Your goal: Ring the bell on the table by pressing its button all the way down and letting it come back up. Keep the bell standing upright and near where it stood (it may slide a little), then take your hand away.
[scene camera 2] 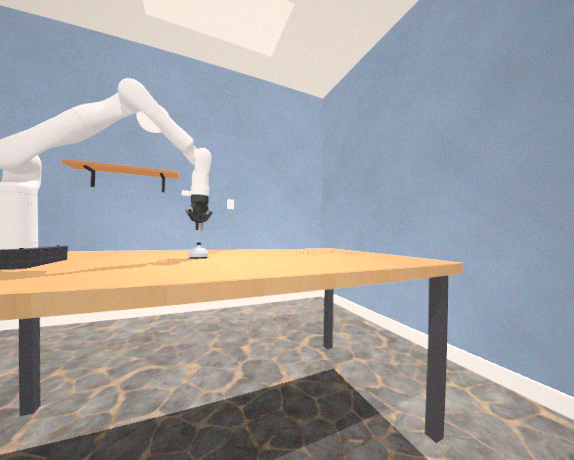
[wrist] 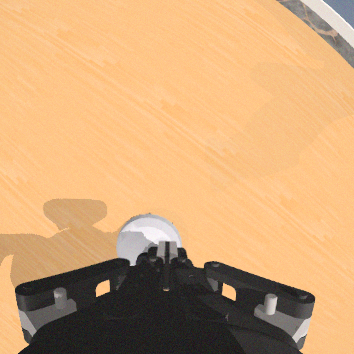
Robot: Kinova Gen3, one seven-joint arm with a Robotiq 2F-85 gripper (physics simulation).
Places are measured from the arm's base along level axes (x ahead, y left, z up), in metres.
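Where they show: gripper, fingertip midpoint: (scene camera 2: pixel 199 231) (wrist: pixel 166 252); arm's base at its link origin: (scene camera 2: pixel 17 248).
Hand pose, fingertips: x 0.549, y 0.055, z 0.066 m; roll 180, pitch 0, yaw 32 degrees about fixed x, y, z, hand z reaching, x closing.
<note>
Each offset is from my fingertips to the top centre of the thing. Level surfaces: height alone.
The bell {0.038 m right, 0.003 m back, 0.048 m down} (scene camera 2: pixel 198 251) (wrist: pixel 145 230) is a white dome on a dark base, standing upright on the table {0.114 m down} (scene camera 2: pixel 260 267) (wrist: pixel 165 125). Its black button {0.038 m right, 0.003 m back, 0.048 m down} (scene camera 2: pixel 199 244) stands up on top in the scene view; in the wrist view the gripper hides it. My gripper (scene camera 2: pixel 199 229) (wrist: pixel 166 252) is shut and empty, pointing straight down. Its fingertips are a short gap above the button in the scene view, not touching it. In the wrist view they cover the lower right part of the dome.
The dark base plate (scene camera 2: pixel 47 254) of the arm sits on the table at the left. A wooden shelf (scene camera 2: pixel 122 169) is on the blue wall behind the arm. The table's right edge shows far from the bell. The arm's shadow lies beside the bell.
</note>
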